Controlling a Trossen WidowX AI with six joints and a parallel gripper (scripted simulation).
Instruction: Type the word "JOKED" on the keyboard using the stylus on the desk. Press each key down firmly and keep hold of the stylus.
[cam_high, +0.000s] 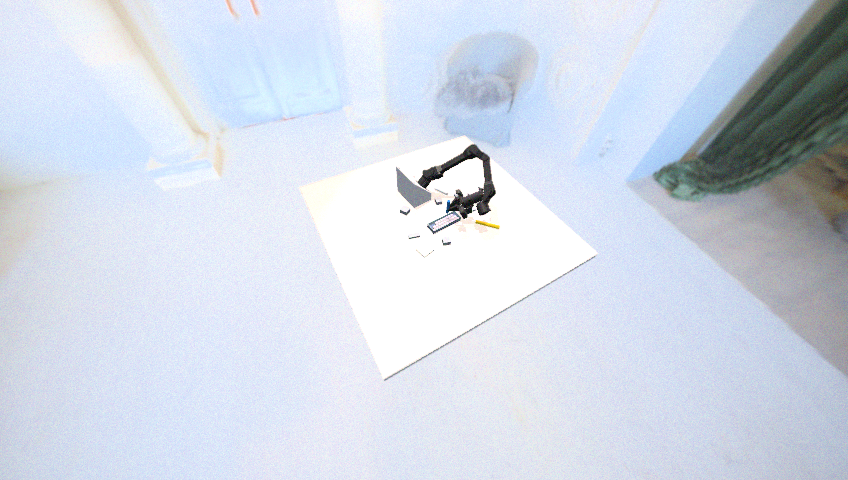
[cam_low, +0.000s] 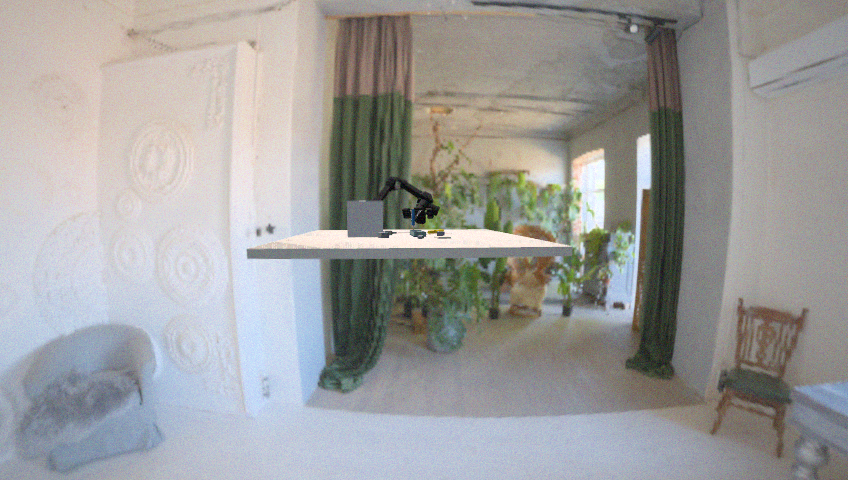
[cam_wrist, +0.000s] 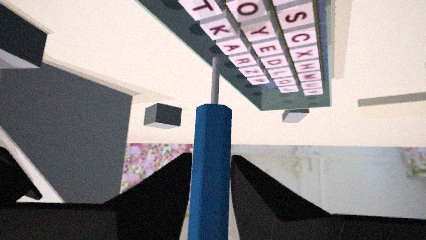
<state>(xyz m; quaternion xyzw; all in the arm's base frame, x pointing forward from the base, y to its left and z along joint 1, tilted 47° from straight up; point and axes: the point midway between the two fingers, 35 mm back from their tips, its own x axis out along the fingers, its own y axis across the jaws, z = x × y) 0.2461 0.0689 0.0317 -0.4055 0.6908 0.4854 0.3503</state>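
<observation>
Now: the J key 10 cm to the right of my gripper tip, 7 cm below it and 3 cm ahead of it. The rest, counted from my gripper tip: blue stylus: 1 cm below; yellow stick: 19 cm to the left, 15 cm ahead, 7 cm below; beige pad: 22 cm to the right, 14 cm ahead, 8 cm below.
</observation>
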